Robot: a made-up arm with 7 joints. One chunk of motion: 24 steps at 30 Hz.
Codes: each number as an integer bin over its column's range. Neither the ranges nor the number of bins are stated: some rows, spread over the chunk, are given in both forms.
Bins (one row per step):
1: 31 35 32 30 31 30
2: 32 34 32 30 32 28
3: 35 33 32 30 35 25
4: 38 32 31 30 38 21
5: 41 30 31 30 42 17
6: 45 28 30 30 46 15
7: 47 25 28 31 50 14
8: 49 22 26 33 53 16
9: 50 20 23 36 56 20
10: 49 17 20 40 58 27
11: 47 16 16 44 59 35
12: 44 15 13 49 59 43
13: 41 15 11 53 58 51
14: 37 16 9 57 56 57
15: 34 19 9 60 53 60
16: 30 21 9 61 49 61
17: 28 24 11 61 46 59
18: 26 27 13 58 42 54
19: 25 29 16 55 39 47
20: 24 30 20 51 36 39
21: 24 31 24 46 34 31
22: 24 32 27 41 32 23
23: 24 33 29 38 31 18
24: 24 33 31 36 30 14
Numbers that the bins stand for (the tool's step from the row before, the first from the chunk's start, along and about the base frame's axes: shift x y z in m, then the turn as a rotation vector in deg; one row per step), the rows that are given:
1: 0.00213 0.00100 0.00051 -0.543 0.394 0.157
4: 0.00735 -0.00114 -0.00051 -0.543 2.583 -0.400
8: 0.01556 -0.00829 -0.00559 -0.157 7.273 -0.710
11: 0.01406 -0.01257 -0.01575 1.257 9.149 0.467
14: 0.00660 -0.01257 -0.02286 2.929 8.211 1.829
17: -0.00011 -0.00686 -0.02083 3.443 5.084 1.952
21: -0.00310 -0.00186 -0.00762 1.514 1.332 0.219
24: -0.00310 -0.00043 -0.00051 0.229 0.081 -0.833
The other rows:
2: 0.00287 0.00029 0.00051 -0.543 0.706 0.033
3: 0.00511 -0.00043 0.00051 -0.543 1.644 -0.152
5: 0.00959 -0.00257 -0.00051 -0.543 3.833 -0.648
6: 0.01257 -0.00400 -0.00152 -0.543 5.084 -0.771
7: 0.01406 -0.00614 -0.00356 -0.414 6.335 -0.833
9: 0.01630 -0.00971 -0.00863 0.229 8.211 -0.462
10: 0.01556 -0.01186 -0.01168 0.743 8.837 -0.029
12: 0.01183 -0.01329 -0.01879 1.900 9.149 0.962
13: 0.00959 -0.01329 -0.02083 2.414 8.837 1.457
15: 0.00437 -0.01043 -0.02286 3.314 7.273 2.014
16: 0.00138 -0.00900 -0.02286 3.443 6.022 2.076
18: -0.00160 -0.00471 -0.01879 3.057 3.833 1.643
19: -0.00235 -0.00329 -0.01575 2.671 2.895 1.210
20: -0.00310 -0.00257 -0.01168 2.157 1.957 0.714
22: -0.00310 -0.00114 -0.00457 0.871 0.706 -0.276
23: -0.00310 -0.00043 -0.00254 0.486 0.394 -0.586

